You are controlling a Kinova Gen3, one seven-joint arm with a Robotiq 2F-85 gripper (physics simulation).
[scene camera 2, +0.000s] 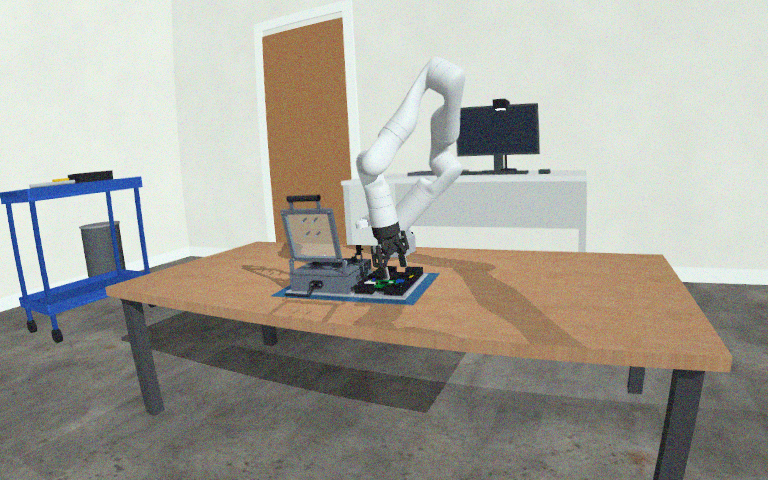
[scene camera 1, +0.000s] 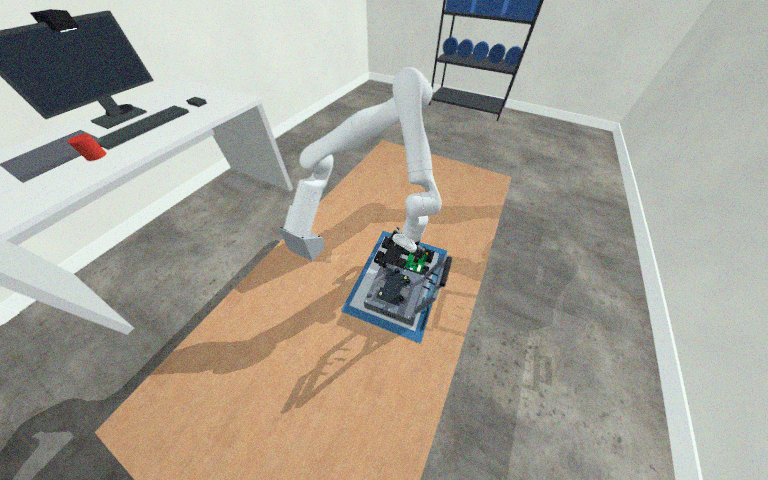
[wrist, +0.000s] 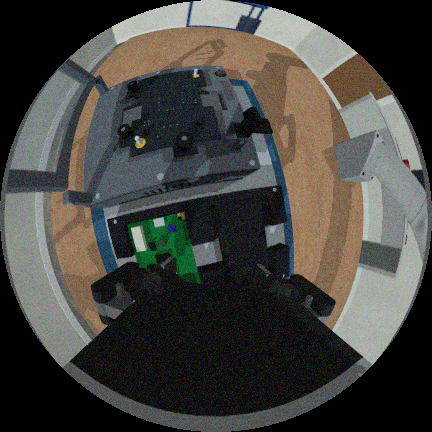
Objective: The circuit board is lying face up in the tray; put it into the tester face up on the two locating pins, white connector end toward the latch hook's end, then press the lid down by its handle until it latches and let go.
Labels:
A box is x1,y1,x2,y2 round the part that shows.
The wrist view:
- my gripper: [69,256,362,415]
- green circuit board: [127,211,200,282]

